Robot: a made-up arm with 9 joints. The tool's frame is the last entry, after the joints. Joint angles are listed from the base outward. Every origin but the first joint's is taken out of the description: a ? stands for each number. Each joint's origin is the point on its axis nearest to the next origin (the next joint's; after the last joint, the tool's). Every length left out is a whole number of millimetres.
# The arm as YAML. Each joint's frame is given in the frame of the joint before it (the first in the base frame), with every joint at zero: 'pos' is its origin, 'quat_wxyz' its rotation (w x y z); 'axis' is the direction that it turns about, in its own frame. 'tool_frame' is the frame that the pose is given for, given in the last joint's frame.
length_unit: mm
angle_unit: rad
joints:
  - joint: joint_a
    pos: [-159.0, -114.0, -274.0]
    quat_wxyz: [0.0, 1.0, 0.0, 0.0]
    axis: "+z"
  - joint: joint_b
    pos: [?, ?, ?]
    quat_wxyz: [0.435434, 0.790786, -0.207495, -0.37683]
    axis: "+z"
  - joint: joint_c
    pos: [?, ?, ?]
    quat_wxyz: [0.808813, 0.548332, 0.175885, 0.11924]
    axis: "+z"
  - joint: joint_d
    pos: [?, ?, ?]
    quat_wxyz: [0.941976, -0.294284, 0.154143, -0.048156]
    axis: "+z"
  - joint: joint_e
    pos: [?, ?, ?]
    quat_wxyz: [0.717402, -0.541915, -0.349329, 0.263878]
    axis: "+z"
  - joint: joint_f
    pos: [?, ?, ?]
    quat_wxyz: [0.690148, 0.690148, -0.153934, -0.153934]
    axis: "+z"
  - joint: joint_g
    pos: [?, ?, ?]
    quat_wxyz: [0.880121, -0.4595, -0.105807, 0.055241]
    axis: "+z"
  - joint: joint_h
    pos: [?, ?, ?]
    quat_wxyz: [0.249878, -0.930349, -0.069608, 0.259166]
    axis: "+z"
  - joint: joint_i
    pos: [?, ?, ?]
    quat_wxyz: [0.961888, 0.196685, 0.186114, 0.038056]
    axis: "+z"
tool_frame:
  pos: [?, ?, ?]
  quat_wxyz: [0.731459, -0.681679, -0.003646, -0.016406]
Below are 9 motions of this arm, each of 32 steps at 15 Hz.
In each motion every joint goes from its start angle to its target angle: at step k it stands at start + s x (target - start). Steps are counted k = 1, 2, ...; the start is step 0. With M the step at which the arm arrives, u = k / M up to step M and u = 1 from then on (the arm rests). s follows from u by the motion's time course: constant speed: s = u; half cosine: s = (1 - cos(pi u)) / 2; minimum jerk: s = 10 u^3 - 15 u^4 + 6 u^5.
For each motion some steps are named. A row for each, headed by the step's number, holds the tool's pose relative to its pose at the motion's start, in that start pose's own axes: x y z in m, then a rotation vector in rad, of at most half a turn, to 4 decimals.
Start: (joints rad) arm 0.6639 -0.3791 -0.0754 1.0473 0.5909 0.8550 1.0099 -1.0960 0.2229
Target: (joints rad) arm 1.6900 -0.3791 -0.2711 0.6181 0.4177 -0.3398 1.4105 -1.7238 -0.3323
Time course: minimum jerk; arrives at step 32
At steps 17, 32:
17: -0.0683 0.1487 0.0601 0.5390 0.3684 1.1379
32: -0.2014 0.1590 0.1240 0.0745 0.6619 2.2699

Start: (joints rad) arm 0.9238 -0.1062 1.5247 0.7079 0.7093 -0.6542 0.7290 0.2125 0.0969
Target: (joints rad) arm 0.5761 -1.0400 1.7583 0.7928 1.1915 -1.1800 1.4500 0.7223 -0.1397
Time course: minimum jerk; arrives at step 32
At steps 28, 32:
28: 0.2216 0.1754 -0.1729 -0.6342 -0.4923 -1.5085
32: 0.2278 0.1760 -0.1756 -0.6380 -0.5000 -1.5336

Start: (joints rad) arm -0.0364 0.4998 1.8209 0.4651 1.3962 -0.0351 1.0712 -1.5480 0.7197
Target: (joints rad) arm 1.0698 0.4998 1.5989 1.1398 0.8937 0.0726 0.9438 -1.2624 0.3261
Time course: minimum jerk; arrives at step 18
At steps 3, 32:
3: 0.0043 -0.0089 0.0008 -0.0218 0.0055 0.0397
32: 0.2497 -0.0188 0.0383 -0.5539 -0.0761 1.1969

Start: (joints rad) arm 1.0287 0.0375 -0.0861 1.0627 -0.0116 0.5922 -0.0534 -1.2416 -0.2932
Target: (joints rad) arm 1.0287 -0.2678 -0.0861 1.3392 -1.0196 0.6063 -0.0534 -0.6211 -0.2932
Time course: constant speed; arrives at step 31
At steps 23, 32:
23: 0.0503 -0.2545 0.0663 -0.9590 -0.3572 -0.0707
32: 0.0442 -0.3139 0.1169 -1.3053 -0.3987 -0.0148

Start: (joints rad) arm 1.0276 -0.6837 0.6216 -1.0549 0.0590 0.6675 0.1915 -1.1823 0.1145
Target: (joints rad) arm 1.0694 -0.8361 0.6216 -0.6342 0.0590 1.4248 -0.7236 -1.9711 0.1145
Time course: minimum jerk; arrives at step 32
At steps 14, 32:
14: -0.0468 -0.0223 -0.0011 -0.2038 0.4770 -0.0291
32: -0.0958 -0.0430 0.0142 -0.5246 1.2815 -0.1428

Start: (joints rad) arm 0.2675 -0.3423 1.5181 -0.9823 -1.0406 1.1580 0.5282 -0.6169 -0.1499
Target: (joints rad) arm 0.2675 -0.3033 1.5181 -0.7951 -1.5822 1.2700 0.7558 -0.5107 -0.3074
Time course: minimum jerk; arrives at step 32
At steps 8, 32:
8: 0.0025 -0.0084 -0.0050 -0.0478 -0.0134 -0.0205
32: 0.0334 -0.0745 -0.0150 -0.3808 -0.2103 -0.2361

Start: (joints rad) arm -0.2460 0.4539 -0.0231 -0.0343 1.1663 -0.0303 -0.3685 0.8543 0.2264
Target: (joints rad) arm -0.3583 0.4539 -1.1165 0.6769 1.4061 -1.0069 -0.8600 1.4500 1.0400
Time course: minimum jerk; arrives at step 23
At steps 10, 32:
10: 0.1430 -0.0001 0.0355 -0.2488 -0.8825 0.1229
32: 0.3017 -0.0101 0.1957 -0.6768 -2.0784 0.8111

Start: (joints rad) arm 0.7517 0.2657 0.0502 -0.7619 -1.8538 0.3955 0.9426 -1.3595 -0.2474
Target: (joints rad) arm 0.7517 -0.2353 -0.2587 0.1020 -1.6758 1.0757 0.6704 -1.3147 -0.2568
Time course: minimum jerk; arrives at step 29
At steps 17, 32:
17: -0.0729 0.0450 0.0225 -0.1853 -0.0285 -0.0637
32: -0.1098 0.0515 0.0257 -0.3307 -0.0561 -0.0935

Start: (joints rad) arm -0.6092 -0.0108 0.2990 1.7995 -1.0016 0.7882 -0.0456 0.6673 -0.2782
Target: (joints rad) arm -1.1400 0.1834 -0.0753 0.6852 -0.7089 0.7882 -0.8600 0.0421 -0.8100
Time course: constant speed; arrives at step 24
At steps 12, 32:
12: 0.0087 -0.1587 -0.0729 -0.0870 0.3343 -0.1535
32: -0.0119 -0.3625 -0.0769 -0.1906 0.6542 -0.3514

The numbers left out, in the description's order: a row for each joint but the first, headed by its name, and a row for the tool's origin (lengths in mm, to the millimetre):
joint_b: 21.0 -7.0 0.0
joint_c: 18.0 -32.0 0.0
joint_d: 61.0 20.0 0.0
joint_e: -273.0 156.0 0.0
joint_f: -226.0 -136.0 0.0
joint_g: 32.0 -41.0 0.0
joint_h: -15.0 40.0 0.0
joint_i: 16.0 -104.0 0.0
tool: 2.0 -1.0 0.0

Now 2 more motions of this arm.
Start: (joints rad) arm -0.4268 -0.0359 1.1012 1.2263 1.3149 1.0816 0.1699 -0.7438 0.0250
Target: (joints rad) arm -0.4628 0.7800 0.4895 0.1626 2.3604 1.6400 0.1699 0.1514 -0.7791
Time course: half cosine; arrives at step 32
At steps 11, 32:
11: -0.0315 0.0402 0.0258 -0.1297 0.1398 0.2431
32: -0.3222 0.0859 0.0035 -0.6462 1.0471 1.0228

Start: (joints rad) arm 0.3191 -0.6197 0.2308 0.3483 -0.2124 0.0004 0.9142 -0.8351 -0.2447
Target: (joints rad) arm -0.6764 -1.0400 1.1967 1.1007 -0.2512 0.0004 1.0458 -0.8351 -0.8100
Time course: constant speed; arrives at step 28
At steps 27, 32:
27: -0.6088 -0.0030 0.3475 -0.5633 1.3634 -2.0239
32: -0.6122 0.0221 0.3547 -0.5422 1.3717 -2.1201

